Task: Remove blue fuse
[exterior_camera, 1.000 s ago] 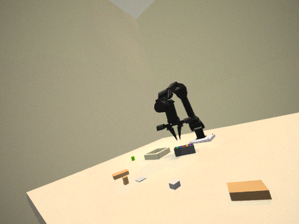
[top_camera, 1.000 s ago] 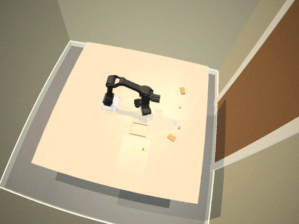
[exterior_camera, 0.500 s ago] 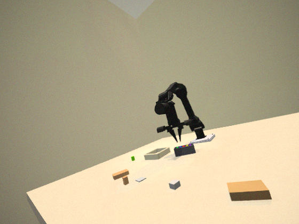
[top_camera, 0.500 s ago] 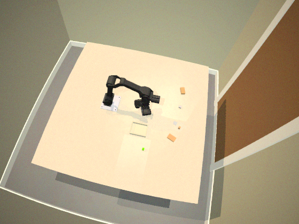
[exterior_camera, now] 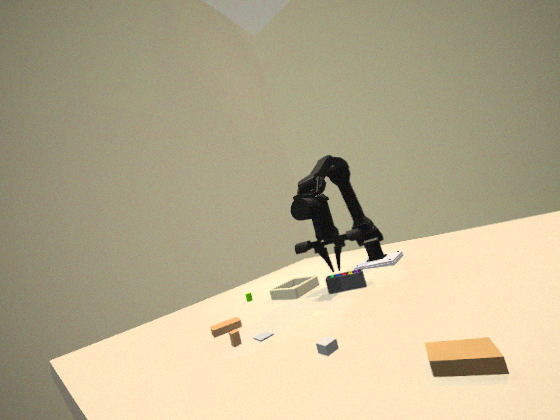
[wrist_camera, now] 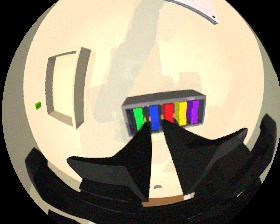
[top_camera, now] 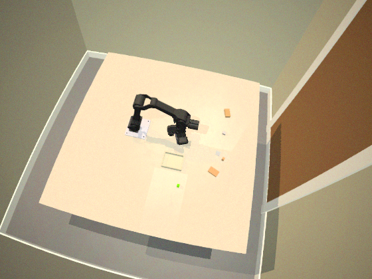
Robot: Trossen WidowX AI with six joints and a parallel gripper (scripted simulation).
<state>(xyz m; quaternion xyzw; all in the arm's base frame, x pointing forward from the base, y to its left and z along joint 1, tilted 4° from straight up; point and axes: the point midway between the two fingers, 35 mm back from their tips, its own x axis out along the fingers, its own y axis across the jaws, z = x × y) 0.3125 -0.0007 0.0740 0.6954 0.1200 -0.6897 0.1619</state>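
The blue fuse lies 20 mm below my gripper tip. The rest, counted from my gripper tip: pale tray: 10 mm behind, 170 mm to the right, 50 mm below; green cube: 60 mm ahead, 320 mm to the right, 40 mm below; grey cube: 290 mm ahead, 120 mm to the left, 40 mm below.
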